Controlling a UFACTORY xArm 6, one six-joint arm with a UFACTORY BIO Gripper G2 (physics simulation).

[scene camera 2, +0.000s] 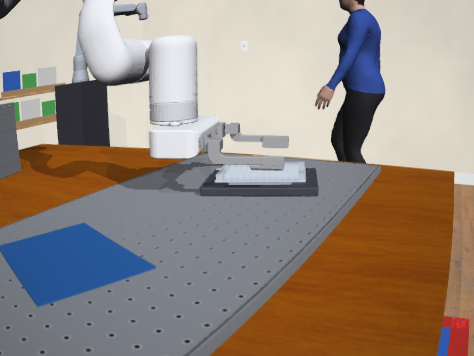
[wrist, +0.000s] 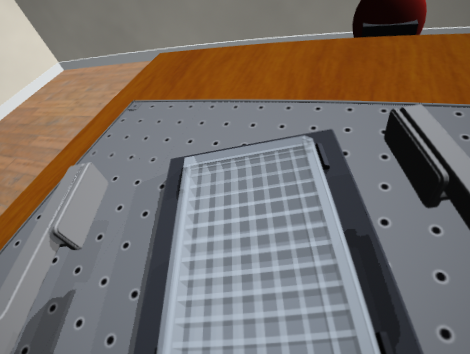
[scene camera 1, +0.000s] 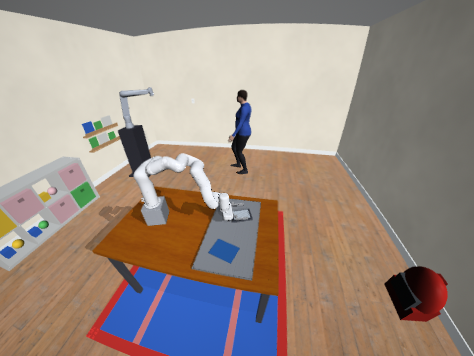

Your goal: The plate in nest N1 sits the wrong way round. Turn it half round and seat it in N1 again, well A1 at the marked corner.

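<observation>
A clear, gridded well plate (scene camera 1: 242, 215) (scene camera 2: 260, 174) (wrist: 260, 240) lies in the dark nest N1 (scene camera 2: 260, 191) (wrist: 345, 190) at the far end of the grey board. My gripper (scene camera 1: 239, 210) (scene camera 2: 274, 152) (wrist: 248, 180) is wide open and empty. Its fingers are low, one toward each long side of the plate, with gaps on both sides in the wrist view. In the scene camera 2 view the near finger overlaps the plate's top. The near end of plate and nest is cut off in the wrist view. The A1 mark does not show, and well A1 cannot be told.
The perforated grey board (scene camera 1: 235, 232) (scene camera 2: 200, 225) lies on the wooden table (scene camera 1: 185, 245) (scene camera 2: 360, 260). A flat blue square (scene camera 1: 224, 251) (scene camera 2: 75, 265) lies on the board, nearer scene camera 2 than the nest. A person (scene camera 1: 242, 125) (scene camera 2: 362, 55) stands beyond the table.
</observation>
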